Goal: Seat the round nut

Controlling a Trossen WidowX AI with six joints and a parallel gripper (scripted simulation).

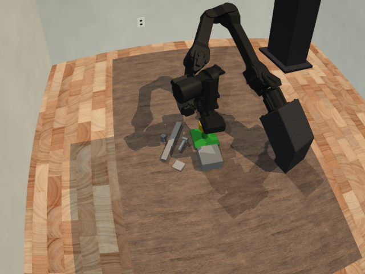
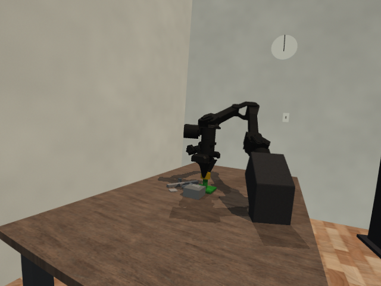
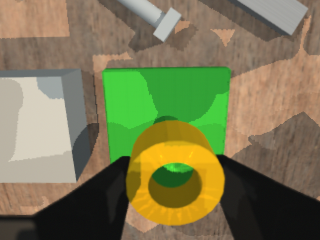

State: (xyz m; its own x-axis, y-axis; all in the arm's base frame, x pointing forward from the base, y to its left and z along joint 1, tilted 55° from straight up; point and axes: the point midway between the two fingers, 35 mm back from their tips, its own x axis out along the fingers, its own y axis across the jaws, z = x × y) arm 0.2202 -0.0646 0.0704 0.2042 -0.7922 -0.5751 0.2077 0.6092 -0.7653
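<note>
Right now the grey bolt is 8 cm below my hand, 7 cm ahead of it and 1 cm to the right of it. Round my hand: flat tile 12 cm ahead, 9 cm below, 7 cm to the left; long grey bar 10 cm ahead, 9 cm below, 3 cm to the right; grey block 9 cm to the left, 7 cm below, 3 cm ahead.
</note>
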